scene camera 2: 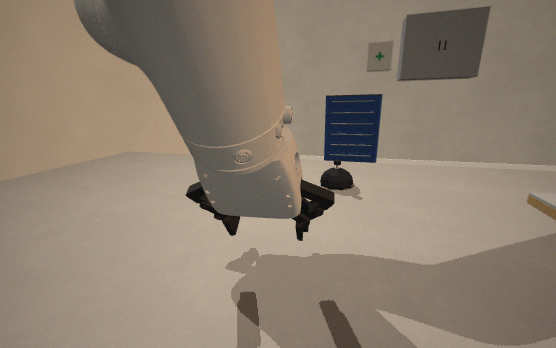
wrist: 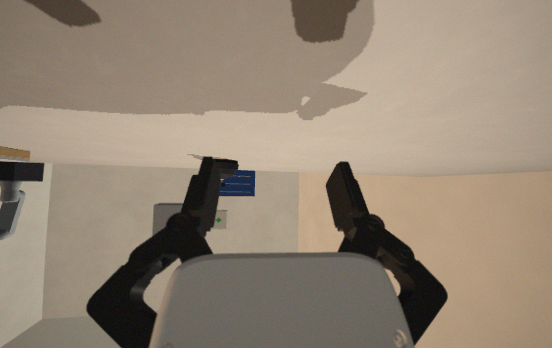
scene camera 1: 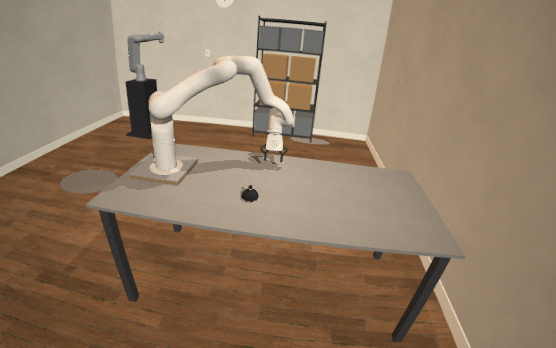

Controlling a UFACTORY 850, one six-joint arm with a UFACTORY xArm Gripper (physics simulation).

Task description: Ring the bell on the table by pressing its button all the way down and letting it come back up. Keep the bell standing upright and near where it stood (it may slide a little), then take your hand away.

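Observation:
A black dome-shaped bell (scene camera 1: 249, 194) (scene camera 2: 337, 179) stands upright on the grey table (scene camera 1: 350, 200), with its small button (scene camera 1: 250, 187) (scene camera 2: 337, 164) on top. In the wrist view, which is upside down, part of the bell (wrist: 230, 167) shows behind a fingertip. My gripper (scene camera 1: 273, 160) (scene camera 2: 266, 237) (wrist: 276, 171) is open and empty, with its fingers wide apart. It hangs above the table, apart from the bell, behind it and a little to the right in the first scene view. Nothing touches the button.
My arm's base stands on a mounting board (scene camera 1: 137, 172) (scene camera 2: 542, 206) at the table's left end in the first scene view. A shelf rack (scene camera 1: 257, 55) and another robot on a black pedestal (scene camera 1: 140, 107) stand beyond the table. A blue panel (scene camera 2: 353, 128) (wrist: 240, 183) shows behind the bell.

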